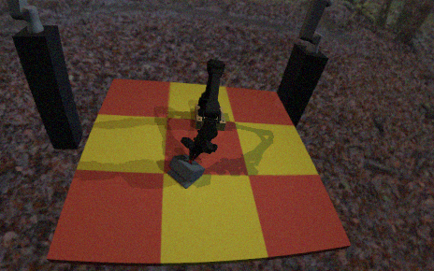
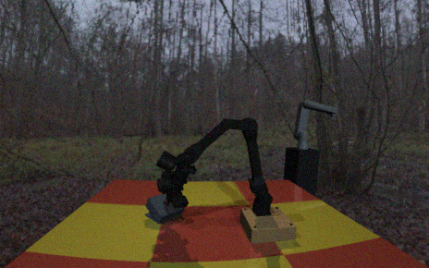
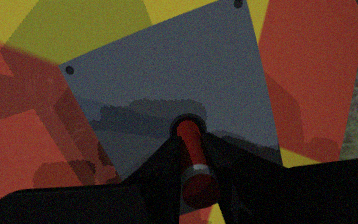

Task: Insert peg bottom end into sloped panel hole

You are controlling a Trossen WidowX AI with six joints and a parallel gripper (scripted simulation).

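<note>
The red round peg lies 1 cm to the left of my gripper tip, 1 cm behind it and 1 cm above it. From my gripper tip the other things lie so: grey sloped panel 4 cm below, 2 cm to the right, 1 cm ahead.
</note>
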